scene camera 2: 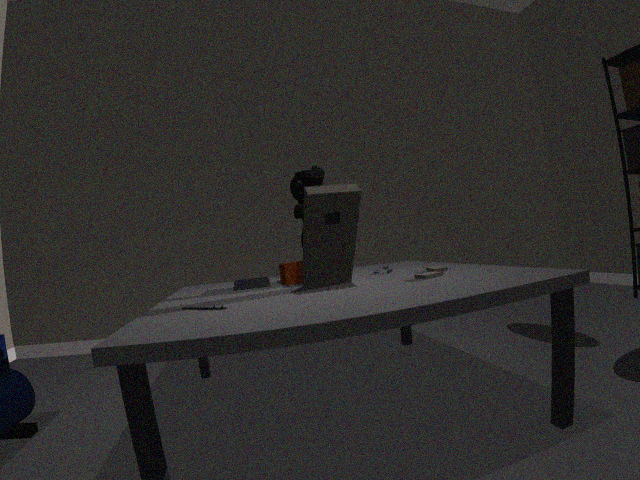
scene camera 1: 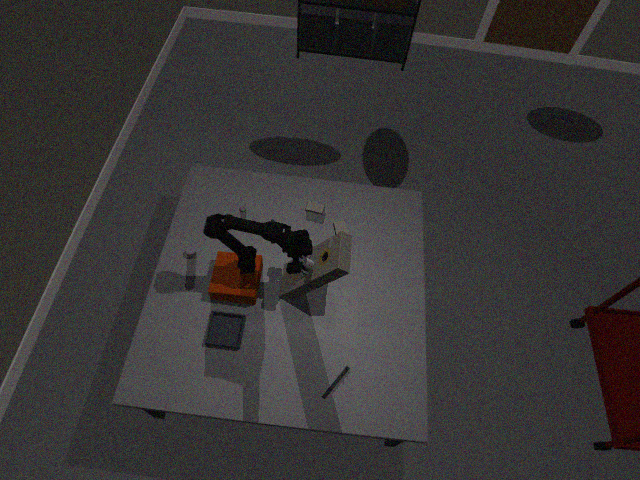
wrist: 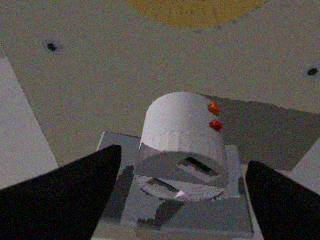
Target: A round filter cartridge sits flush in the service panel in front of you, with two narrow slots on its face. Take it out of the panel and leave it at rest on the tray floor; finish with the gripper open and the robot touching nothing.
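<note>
There's a round filter cartridge here, along with a beige service panel and a dark tray. My gripper's open, and it's holding nothing.
</note>
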